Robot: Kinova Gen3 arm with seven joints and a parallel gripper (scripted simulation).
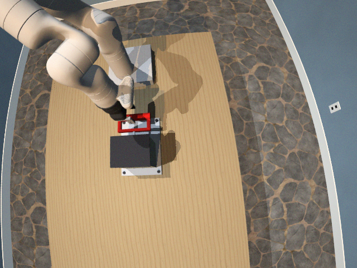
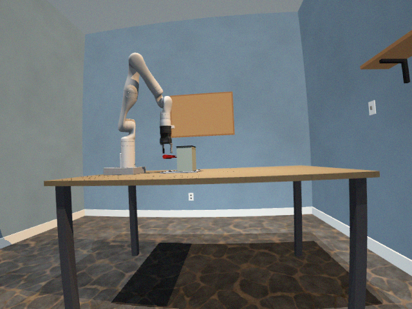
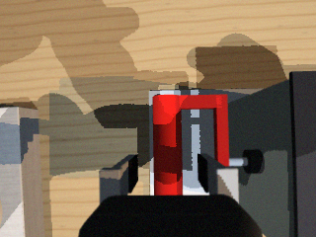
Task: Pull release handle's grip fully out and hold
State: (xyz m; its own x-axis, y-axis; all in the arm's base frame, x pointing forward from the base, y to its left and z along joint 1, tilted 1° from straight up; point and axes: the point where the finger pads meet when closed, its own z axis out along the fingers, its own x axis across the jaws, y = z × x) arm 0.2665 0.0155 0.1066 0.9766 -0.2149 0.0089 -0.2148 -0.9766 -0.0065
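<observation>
My gripper is now 9 cm short of the base plate, 2 cm to the left of it and 14 cm above it.
</observation>
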